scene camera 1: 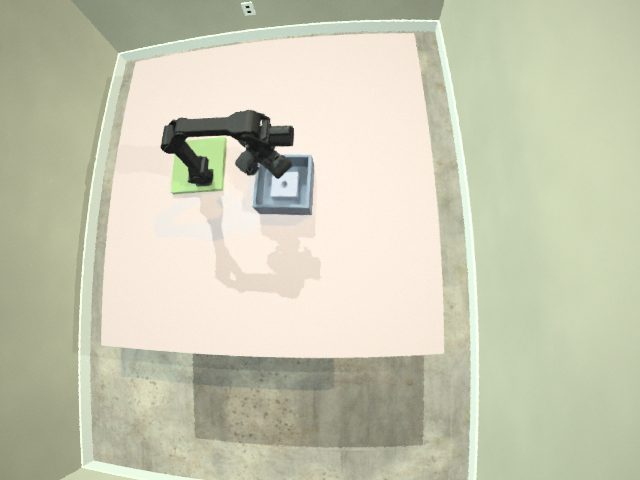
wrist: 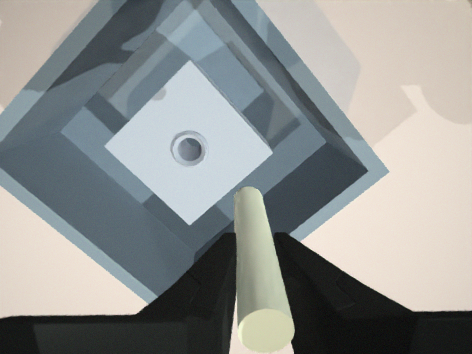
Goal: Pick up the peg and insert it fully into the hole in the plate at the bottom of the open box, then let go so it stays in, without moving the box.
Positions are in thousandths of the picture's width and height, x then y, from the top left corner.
Labels:
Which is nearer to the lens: the pale yellow-green peg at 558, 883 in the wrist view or the light grey plate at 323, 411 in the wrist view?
The pale yellow-green peg.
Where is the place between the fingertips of my gripper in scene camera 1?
421, 339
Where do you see a blue-grey box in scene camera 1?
412, 424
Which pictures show the light grey plate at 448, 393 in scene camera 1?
Scene camera 1 and the wrist view: all of them.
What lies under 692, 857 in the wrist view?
My gripper.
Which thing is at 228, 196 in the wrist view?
A blue-grey box.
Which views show the pale yellow-green peg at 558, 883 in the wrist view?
The wrist view only.

